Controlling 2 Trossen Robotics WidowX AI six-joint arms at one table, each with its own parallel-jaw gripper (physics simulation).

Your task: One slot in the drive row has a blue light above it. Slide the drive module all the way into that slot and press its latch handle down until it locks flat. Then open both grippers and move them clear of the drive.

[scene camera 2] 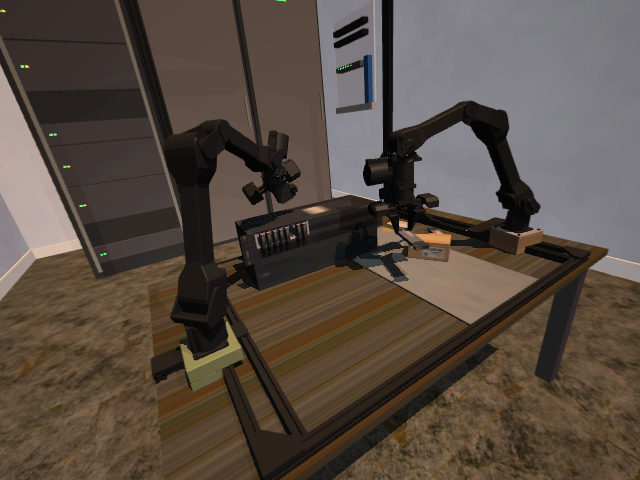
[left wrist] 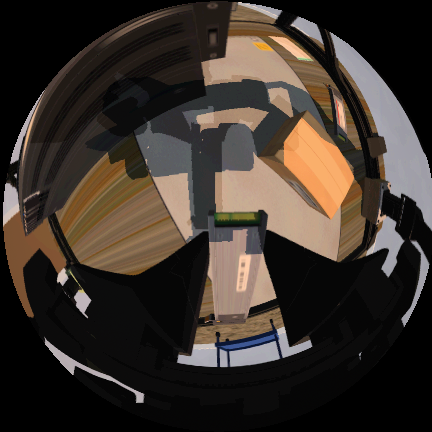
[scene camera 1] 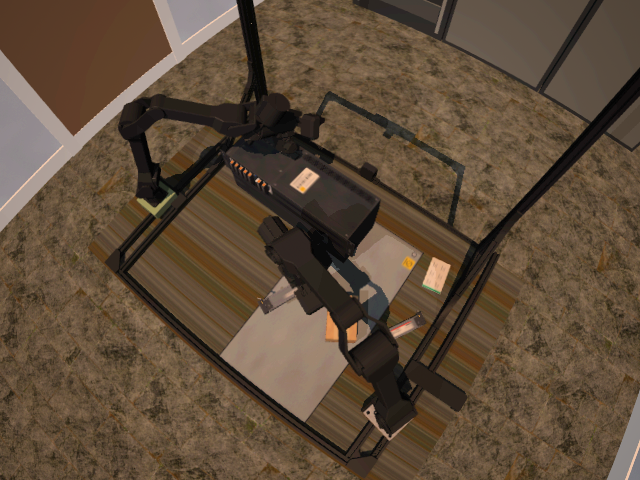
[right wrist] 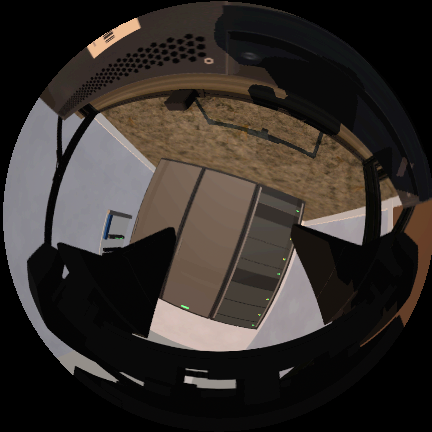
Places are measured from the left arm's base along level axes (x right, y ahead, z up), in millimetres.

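Pixels of known places: left gripper, fingertip midpoint: [scene camera 2: 403, 233] [left wrist: 235, 236] [scene camera 1: 300, 286]; right gripper, fingertip midpoint: [right wrist: 235, 232]; left arm's base, origin of the base link: [scene camera 2: 516, 228] [left wrist: 384, 202] [scene camera 1: 390, 413]; right arm's base, origin of the base link: [scene camera 2: 208, 343] [left wrist: 74, 282] [scene camera 1: 155, 196].
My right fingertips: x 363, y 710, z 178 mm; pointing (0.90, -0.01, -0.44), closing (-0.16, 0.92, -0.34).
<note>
Ahead of a thing's pixels: the offset from my right fingertips to its top centre. "*": to the spot under its first point. Level surfaces: height alone.
The grey drive module {dz -117, dx -365, dy -302 mm} [scene camera 1: 275, 299] [scene camera 2: 414, 239] [left wrist: 235, 264] has a green connector end and a barcode label. My left gripper [scene camera 2: 404, 225] [left wrist: 235, 236] is shut on it and holds it tilted, a little above the grey mat {dz -238 mm} [scene camera 1: 280, 352] [scene camera 2: 470, 281]. In scene camera 1 the arm hides the fingers. The black server chassis {dz -64, dx -129, dy -87 mm} [scene camera 1: 328, 200] [scene camera 2: 332, 224] lies beside it, with the drive row [scene camera 1: 249, 173] [scene camera 2: 282, 235] of orange-handled slots on its front face. I cannot make out a blue light. My right gripper [scene camera 2: 286, 154] [right wrist: 235, 232] is open and empty, hovering above the chassis's front end.
A cardboard box {dz -178, dx -285, dy -440 mm} [scene camera 1: 332, 329] [scene camera 2: 434, 245] [left wrist: 314, 165] sits on the mat close behind the held drive. A red-and-white strip {* dz -230, dx -162, dy -576 mm} [scene camera 1: 406, 326] [left wrist: 339, 111] and a white card {dz -238, dx +17, dy -533 mm} [scene camera 1: 436, 274] lie near the table's right edge. Black frame rails border the table.
</note>
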